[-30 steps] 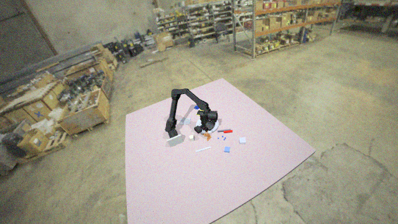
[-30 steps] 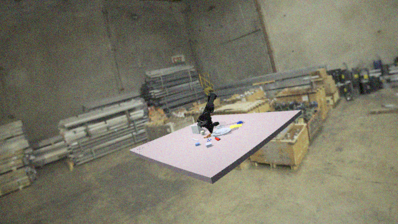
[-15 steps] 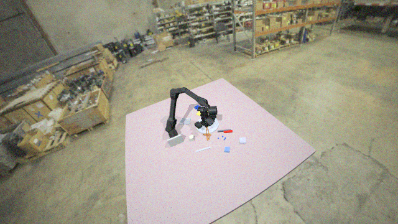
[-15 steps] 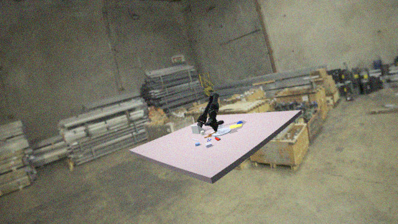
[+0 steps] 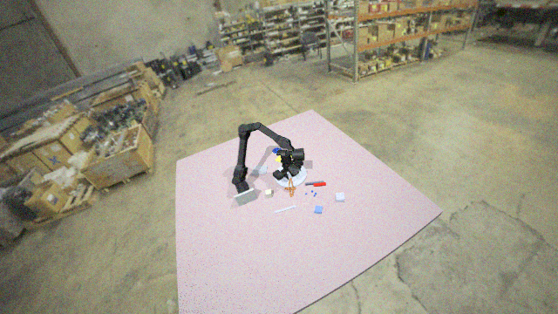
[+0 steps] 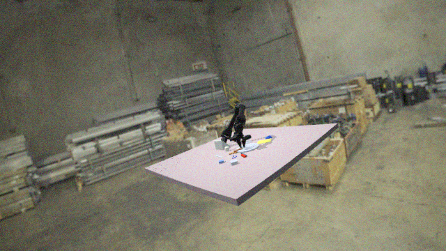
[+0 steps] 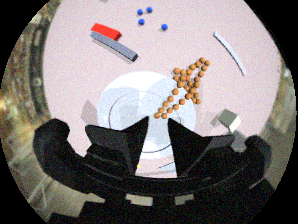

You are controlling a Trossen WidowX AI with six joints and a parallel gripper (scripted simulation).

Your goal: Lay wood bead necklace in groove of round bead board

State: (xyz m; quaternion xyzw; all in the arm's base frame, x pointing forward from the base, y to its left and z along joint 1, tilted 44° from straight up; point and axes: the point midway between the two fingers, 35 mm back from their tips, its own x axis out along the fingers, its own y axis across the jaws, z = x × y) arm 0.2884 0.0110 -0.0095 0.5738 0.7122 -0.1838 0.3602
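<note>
My gripper tip is 15 cm past the cream cube and 6 cm to the left of it. From my gripper tip the other things lie so: white stick (18 cm to the right, 10 cm behind, 2 cm below); then red-handled tool (13 cm ahead, 10 cm to the right, 1 cm below); then yellow sheet (22 cm to the left, 4 cm ahead, 2 cm below).
</note>
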